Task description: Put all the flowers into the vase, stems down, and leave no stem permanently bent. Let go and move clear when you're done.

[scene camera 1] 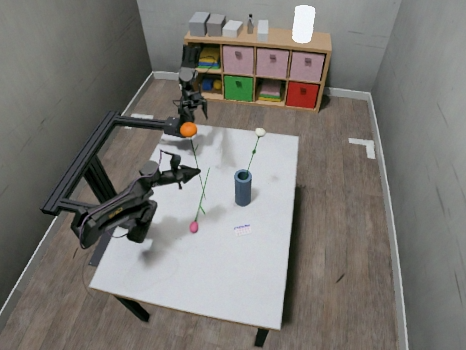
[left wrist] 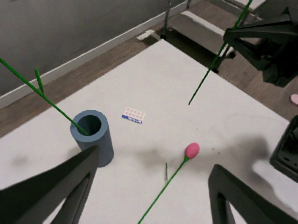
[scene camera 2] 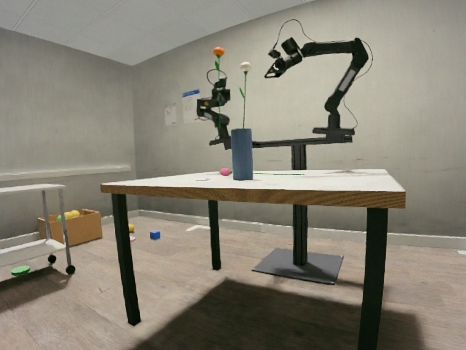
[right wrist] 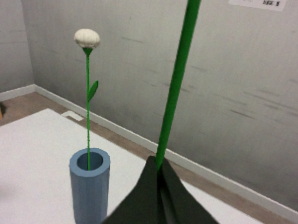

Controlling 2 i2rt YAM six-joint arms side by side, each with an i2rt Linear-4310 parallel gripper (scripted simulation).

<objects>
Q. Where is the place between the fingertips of the left gripper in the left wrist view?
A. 155,162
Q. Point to a blue vase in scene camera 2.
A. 241,139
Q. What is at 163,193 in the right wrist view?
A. The right gripper.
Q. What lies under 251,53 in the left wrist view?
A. The right gripper.
</objects>
